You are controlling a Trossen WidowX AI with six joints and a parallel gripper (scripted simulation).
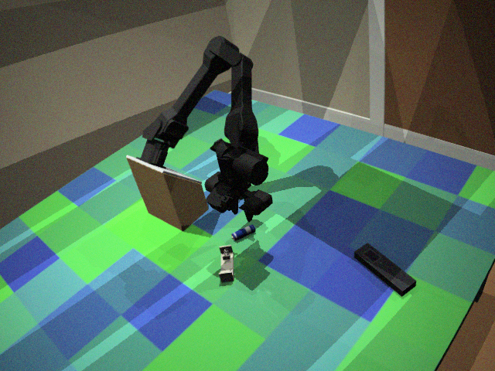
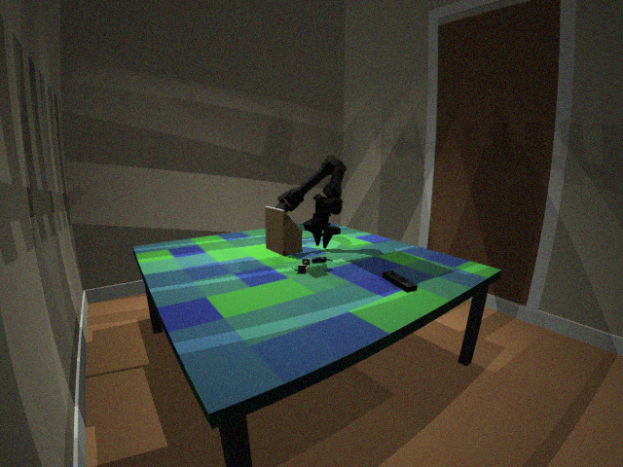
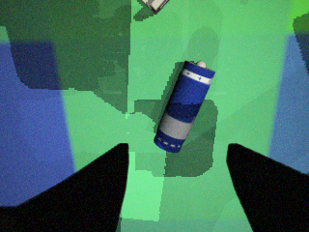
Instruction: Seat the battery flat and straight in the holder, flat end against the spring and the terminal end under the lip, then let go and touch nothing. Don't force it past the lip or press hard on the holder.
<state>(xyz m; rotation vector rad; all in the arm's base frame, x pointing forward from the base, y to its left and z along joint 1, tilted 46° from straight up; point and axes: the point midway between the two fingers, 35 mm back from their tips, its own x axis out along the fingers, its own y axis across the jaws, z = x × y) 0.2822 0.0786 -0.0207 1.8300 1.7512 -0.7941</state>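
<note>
Now: the battery 60 mm below my gripper tip and 10 mm behind it. Round my gripper tip: black bar (360 mm ahead, 70 mm to the left, 50 mm below).
</note>
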